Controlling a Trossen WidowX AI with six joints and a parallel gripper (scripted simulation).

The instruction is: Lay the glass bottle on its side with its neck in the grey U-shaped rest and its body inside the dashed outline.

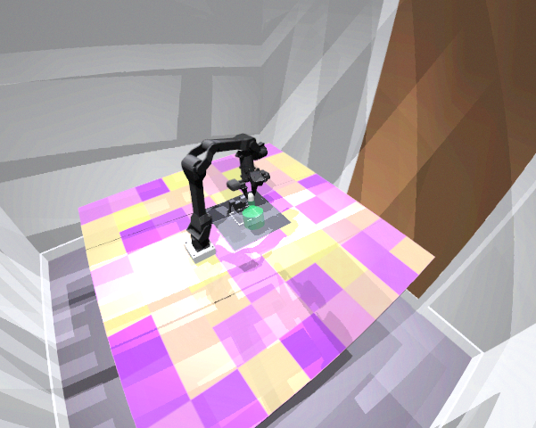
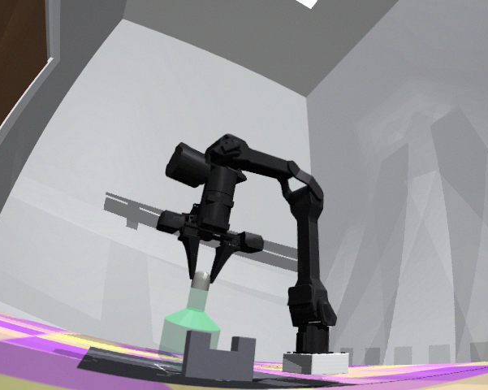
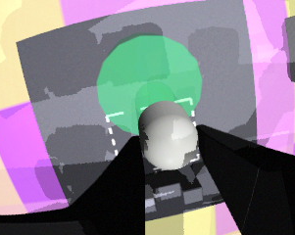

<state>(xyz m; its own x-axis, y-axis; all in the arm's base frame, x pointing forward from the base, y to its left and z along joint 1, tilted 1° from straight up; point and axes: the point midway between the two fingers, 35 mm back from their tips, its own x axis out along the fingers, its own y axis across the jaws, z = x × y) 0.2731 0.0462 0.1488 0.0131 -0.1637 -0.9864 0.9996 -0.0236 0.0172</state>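
Now: gripper tip 4 cm to the right of the dark grey mat and 15 cm above it. From my gripper tip the other things lie so: green glass bottle (1 cm to the right, 5 cm below).
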